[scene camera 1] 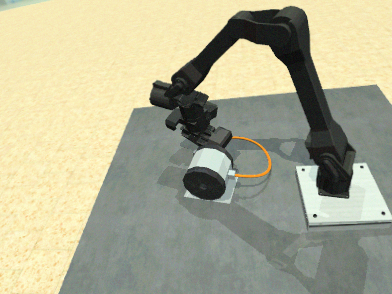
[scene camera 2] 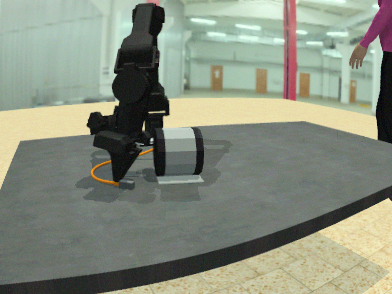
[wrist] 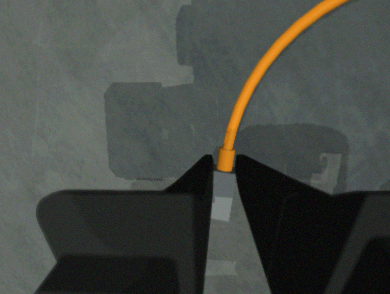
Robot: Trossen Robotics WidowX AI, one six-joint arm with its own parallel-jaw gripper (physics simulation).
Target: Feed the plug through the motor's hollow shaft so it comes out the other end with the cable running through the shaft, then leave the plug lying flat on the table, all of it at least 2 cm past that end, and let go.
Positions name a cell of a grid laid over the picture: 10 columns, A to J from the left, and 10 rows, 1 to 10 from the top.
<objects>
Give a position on a grey plug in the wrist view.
F7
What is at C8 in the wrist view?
My gripper.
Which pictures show my gripper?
Scene camera 1, scene camera 2 and the wrist view: all of them.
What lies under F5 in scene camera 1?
My gripper.
</objects>
